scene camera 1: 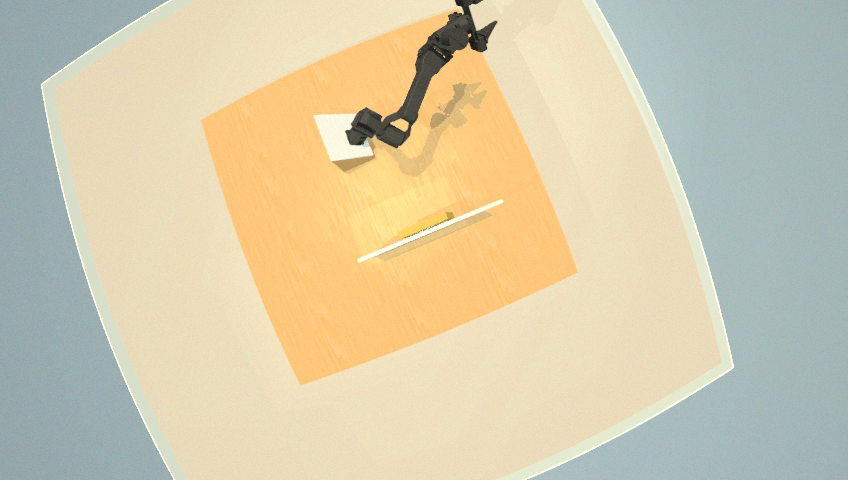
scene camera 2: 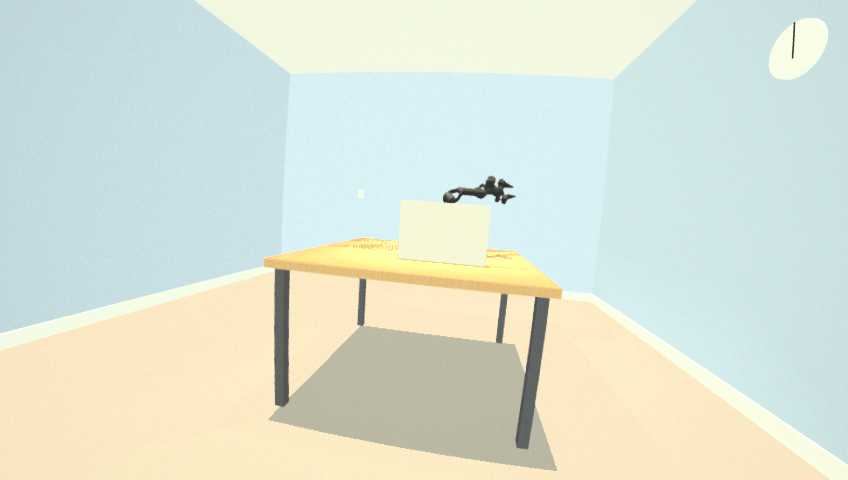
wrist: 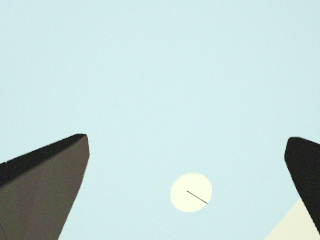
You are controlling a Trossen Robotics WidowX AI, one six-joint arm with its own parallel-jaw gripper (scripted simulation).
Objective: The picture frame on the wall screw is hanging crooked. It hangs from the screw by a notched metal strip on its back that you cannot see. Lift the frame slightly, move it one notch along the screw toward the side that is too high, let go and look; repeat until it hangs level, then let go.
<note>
My gripper point(wrist: 188, 146) is open, holding nothing. Also in view: a white wall panel point(scene camera 2: 454, 233).
</note>
